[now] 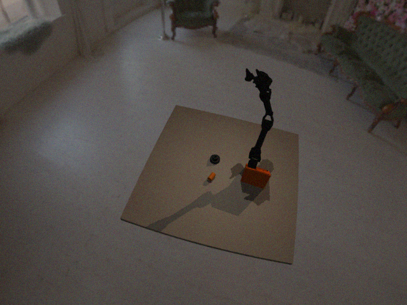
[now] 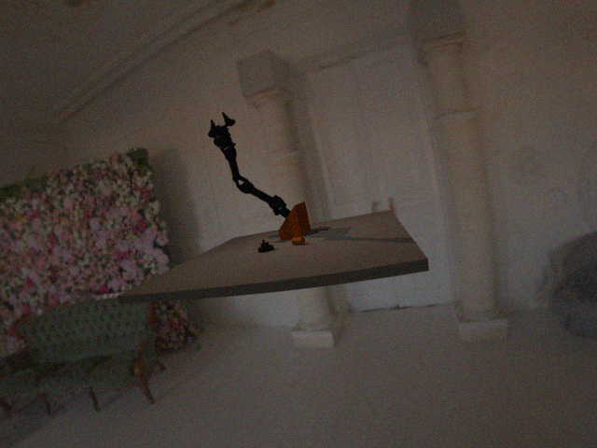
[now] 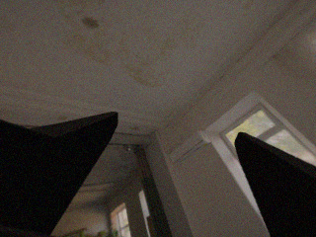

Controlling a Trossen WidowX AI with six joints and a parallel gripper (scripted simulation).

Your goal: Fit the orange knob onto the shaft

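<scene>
Now: the orange knob 10 cm ahead of my gripper tip, 37 cm to the left of it and 80 cm below it. Round my gripper tip: dark round pedestal (12 cm ahead, 18 cm to the left, 79 cm below).
</scene>
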